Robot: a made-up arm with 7 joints.
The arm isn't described. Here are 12 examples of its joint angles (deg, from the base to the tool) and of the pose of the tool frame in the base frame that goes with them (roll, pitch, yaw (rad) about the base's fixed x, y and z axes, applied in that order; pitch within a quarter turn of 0, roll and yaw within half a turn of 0; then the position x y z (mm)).
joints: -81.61 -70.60 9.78 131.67 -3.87 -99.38 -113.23
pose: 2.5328 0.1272 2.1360 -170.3 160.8 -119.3
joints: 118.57 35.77 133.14 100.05 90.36 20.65 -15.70
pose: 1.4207 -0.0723 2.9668 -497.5 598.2 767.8
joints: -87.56 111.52 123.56 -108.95 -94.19 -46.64 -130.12
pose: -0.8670 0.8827 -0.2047 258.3 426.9 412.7
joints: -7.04 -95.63 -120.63 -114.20 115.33 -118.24 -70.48
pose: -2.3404 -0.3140 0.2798 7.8 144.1 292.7
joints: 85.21 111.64 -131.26 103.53 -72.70 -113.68 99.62
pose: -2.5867 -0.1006 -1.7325 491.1 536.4 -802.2
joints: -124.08 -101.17 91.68 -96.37 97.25 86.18 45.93
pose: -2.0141 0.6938 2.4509 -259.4 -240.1 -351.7
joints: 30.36 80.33 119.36 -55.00 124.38 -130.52 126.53
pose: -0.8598 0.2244 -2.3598 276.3 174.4 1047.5
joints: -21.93 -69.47 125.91 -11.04 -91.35 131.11 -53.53
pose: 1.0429 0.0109 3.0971 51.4 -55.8 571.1
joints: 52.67 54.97 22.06 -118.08 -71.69 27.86 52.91
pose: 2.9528 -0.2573 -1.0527 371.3 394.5 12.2
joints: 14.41 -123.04 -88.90 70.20 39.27 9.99 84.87
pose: 0.0905 0.4243 -2.9757 -56.9 -106.7 667.6
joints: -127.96 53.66 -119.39 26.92 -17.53 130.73 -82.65
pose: 1.5955 0.6460 0.8634 285.0 821.8 -260.3
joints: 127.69 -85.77 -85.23 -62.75 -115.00 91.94 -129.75
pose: -2.9245 0.1245 -1.5979 -212.4 15.4 -300.2
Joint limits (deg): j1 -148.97..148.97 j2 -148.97..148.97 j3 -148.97..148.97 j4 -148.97..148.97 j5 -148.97..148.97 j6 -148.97..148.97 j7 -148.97..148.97
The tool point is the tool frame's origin. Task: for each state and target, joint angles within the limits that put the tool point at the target. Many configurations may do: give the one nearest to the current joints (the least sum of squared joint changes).
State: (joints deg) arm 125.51 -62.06 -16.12 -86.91 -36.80 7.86 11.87
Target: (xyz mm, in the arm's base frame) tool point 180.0 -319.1 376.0
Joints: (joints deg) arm 123.14 -74.31 -26.19 -100.59 -25.22 7.74 27.58
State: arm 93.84 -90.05 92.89 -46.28 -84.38 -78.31 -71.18
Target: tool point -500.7 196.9 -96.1
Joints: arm 100.49 -99.55 86.95 -42.21 -91.35 -85.83 -68.00
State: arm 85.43 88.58 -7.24 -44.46 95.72 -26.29 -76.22
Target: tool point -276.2 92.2 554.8
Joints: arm 74.59 67.33 22.22 -16.39 81.00 -34.49 -71.99
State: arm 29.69 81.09 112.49 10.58 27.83 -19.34 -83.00
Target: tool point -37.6 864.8 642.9
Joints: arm 42.91 113.00 99.07 -23.26 38.30 -9.58 -91.35
